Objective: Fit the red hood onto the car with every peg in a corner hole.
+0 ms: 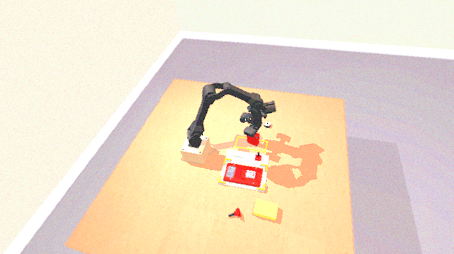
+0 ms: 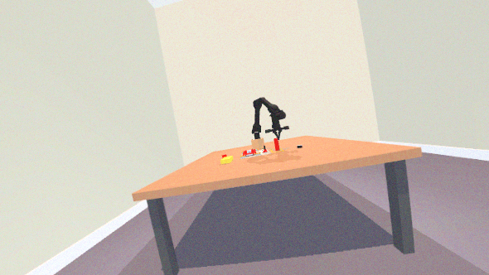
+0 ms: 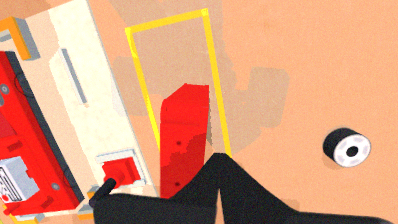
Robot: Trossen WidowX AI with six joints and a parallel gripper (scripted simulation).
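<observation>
Now: the red hood 10 mm behind my gripper tip, 20 mm to the right of it and 30 mm below it. Round my gripper tip: black-and-white wheel: 50 mm ahead, 140 mm to the left, 70 mm below; yellow block: 150 mm ahead, 410 mm to the right, 60 mm below; white jig board: 220 mm to the right, 70 mm below.
</observation>
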